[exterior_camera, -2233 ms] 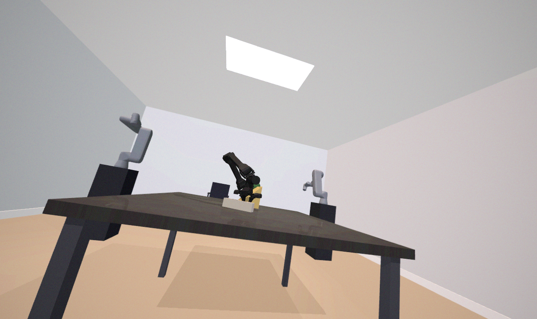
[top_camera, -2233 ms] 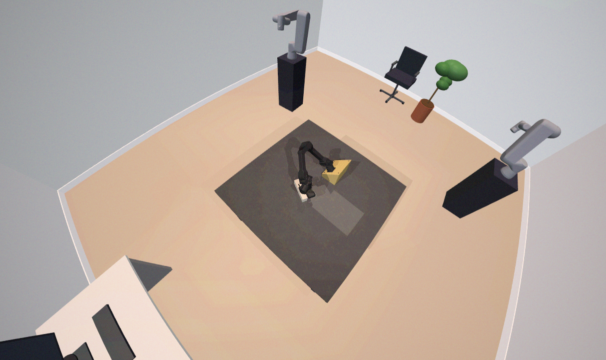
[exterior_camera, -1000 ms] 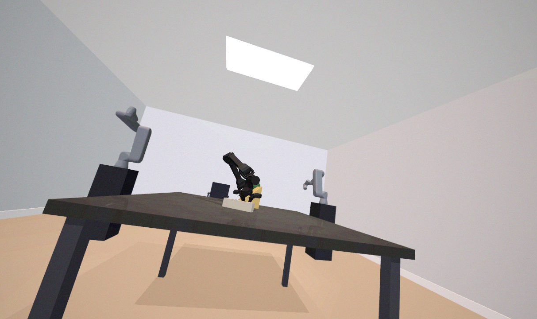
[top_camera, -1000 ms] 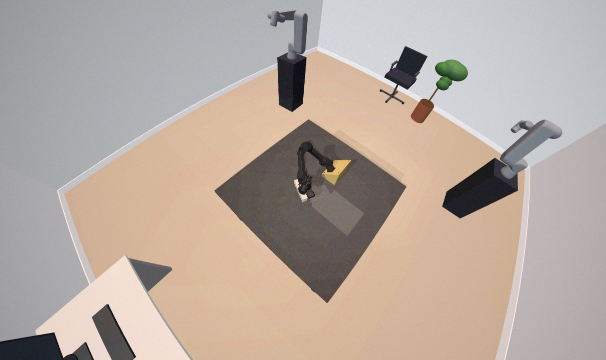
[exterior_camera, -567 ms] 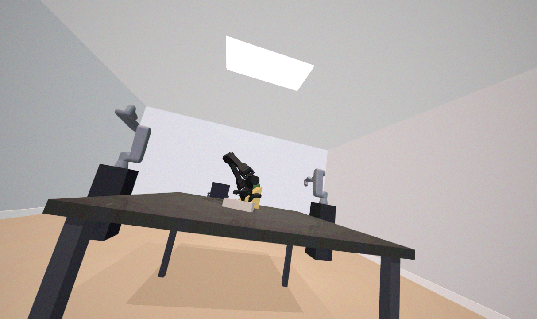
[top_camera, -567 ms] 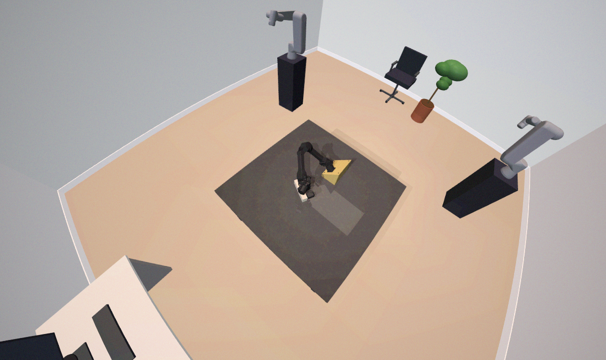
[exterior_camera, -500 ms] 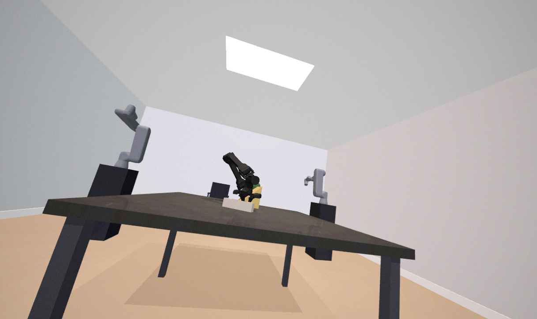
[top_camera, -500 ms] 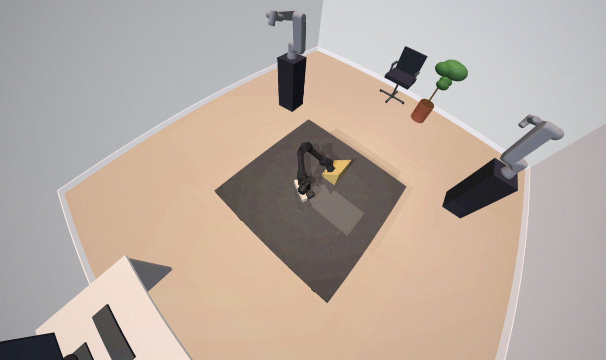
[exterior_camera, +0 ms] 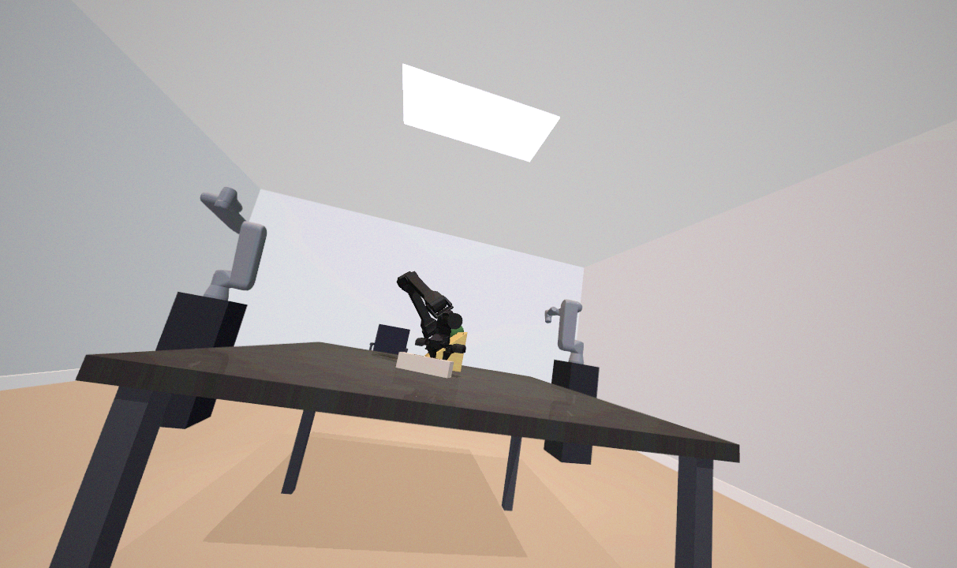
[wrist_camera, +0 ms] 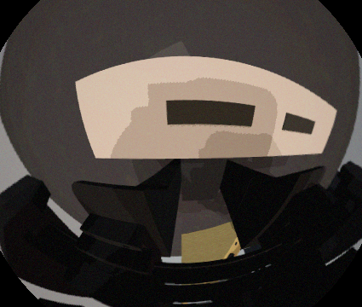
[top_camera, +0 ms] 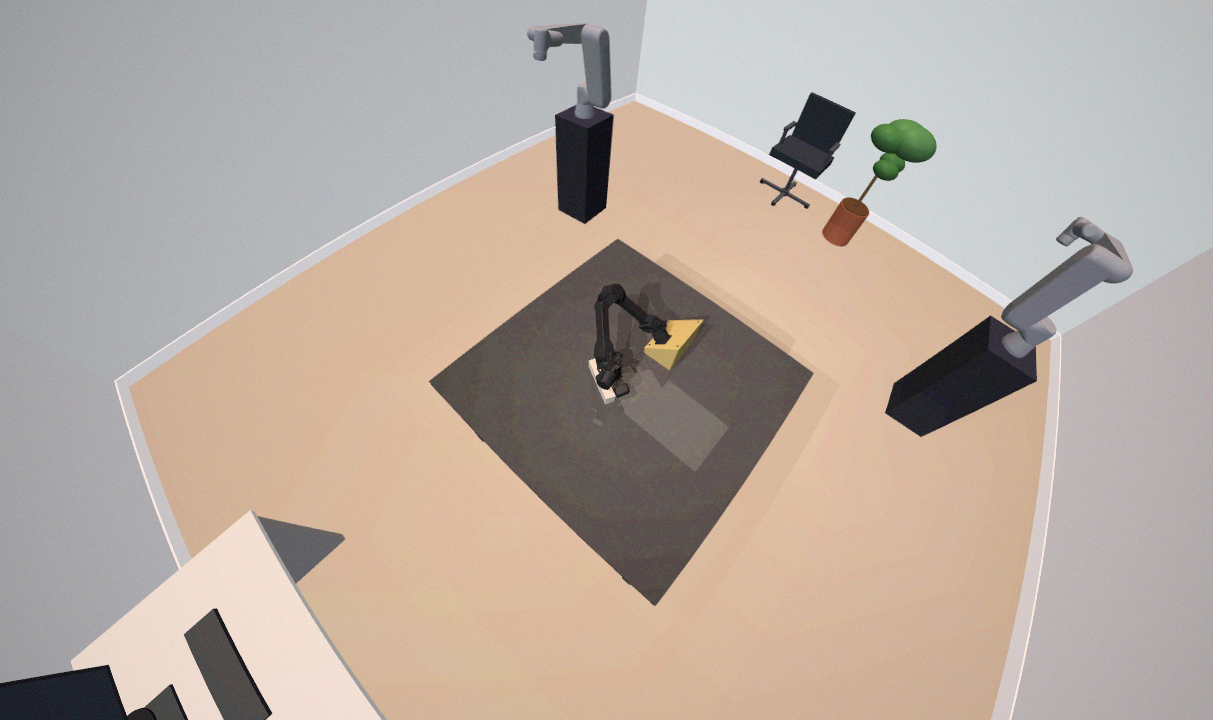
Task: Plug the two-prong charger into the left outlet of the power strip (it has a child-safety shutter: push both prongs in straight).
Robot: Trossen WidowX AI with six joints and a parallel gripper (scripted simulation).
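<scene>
Right now the dark charger is 2 cm ahead of my gripper tip, 1 cm to the right of it and 1 cm above it.
</scene>
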